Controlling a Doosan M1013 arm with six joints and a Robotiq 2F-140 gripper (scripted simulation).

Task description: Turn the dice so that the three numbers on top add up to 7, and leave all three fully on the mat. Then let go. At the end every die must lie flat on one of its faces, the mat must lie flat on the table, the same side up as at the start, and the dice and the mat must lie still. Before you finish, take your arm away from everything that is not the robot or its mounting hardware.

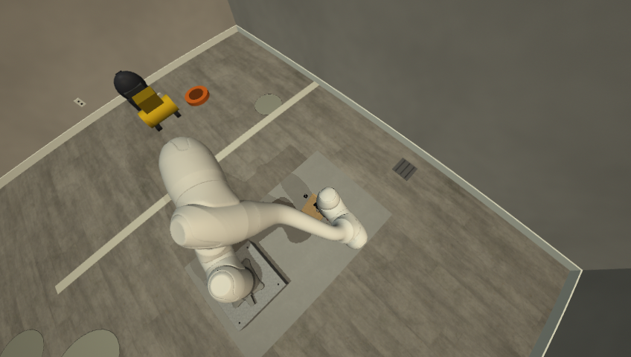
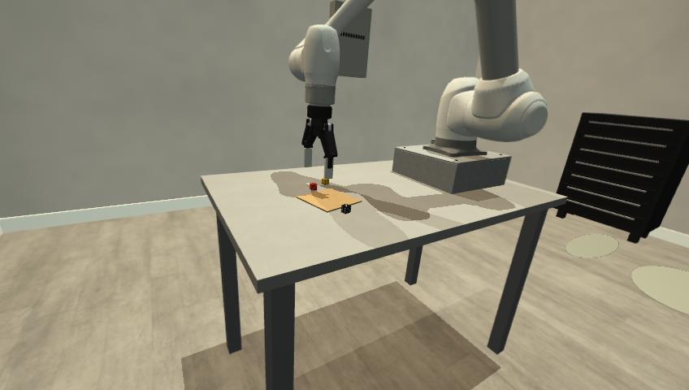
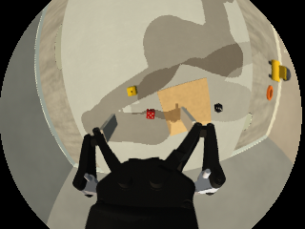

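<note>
Now: the red die 5 cm below my hand, 1 cm to the left of it and 1 cm ahead of it. The rest, counted from my hand: tan mat 11 cm to the left, 6 cm below; yellow die 5 cm below, 4 cm to the right, 4 cm behind; small white die 21 cm to the left, 5 cm below, 1 cm behind.
</note>
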